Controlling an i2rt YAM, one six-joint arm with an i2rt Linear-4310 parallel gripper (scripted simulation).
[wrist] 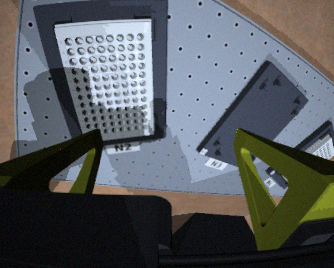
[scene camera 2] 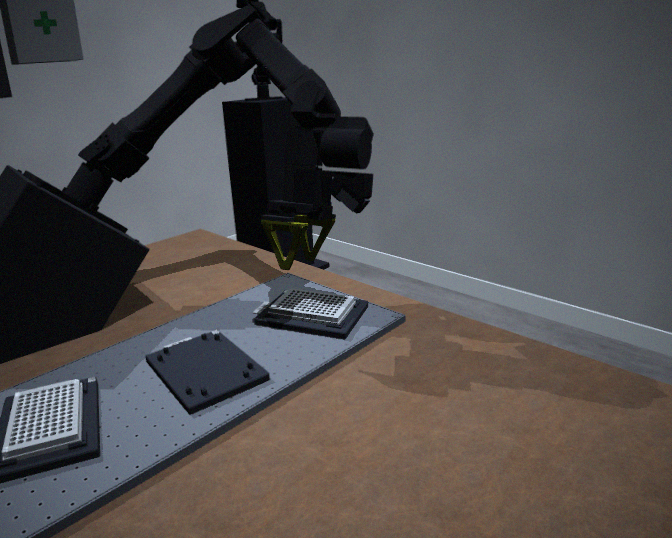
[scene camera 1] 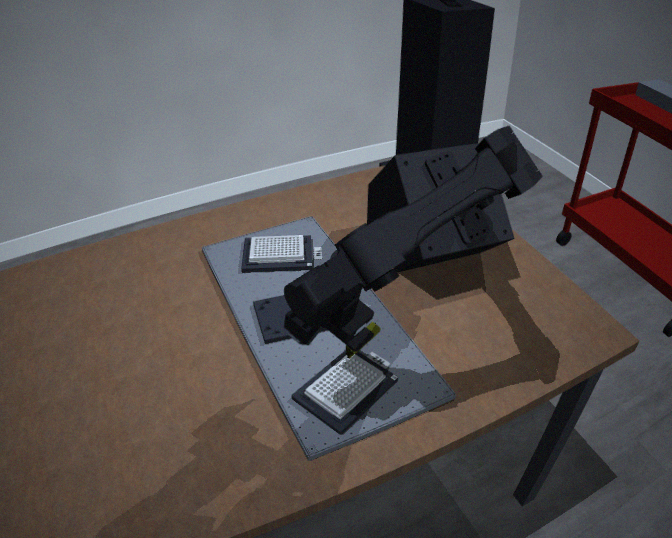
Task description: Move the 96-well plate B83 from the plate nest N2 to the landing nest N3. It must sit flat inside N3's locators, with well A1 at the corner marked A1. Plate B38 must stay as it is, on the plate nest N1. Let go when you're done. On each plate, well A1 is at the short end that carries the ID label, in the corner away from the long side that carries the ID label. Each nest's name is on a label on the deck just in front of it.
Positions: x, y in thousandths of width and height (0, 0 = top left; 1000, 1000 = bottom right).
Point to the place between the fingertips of my gripper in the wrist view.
504, 509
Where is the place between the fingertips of my gripper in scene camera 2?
At 444, 493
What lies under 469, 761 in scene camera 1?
A dark nest N2.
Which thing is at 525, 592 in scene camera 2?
A dark nest N2.
